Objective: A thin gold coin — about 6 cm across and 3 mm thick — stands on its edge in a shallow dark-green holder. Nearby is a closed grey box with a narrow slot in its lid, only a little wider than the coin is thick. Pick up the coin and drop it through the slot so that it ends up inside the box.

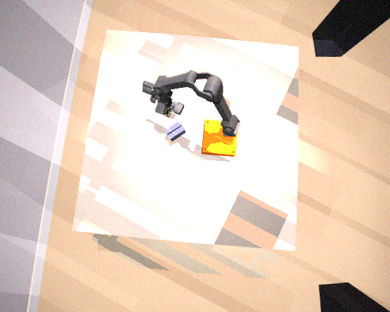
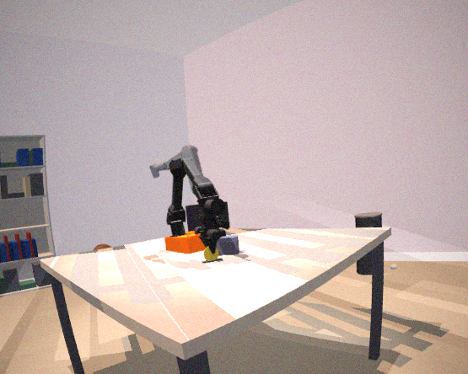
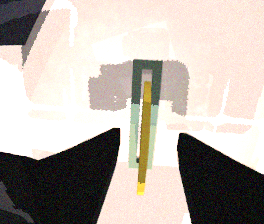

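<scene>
Right now the gold coin is right at my gripper tip.
</scene>
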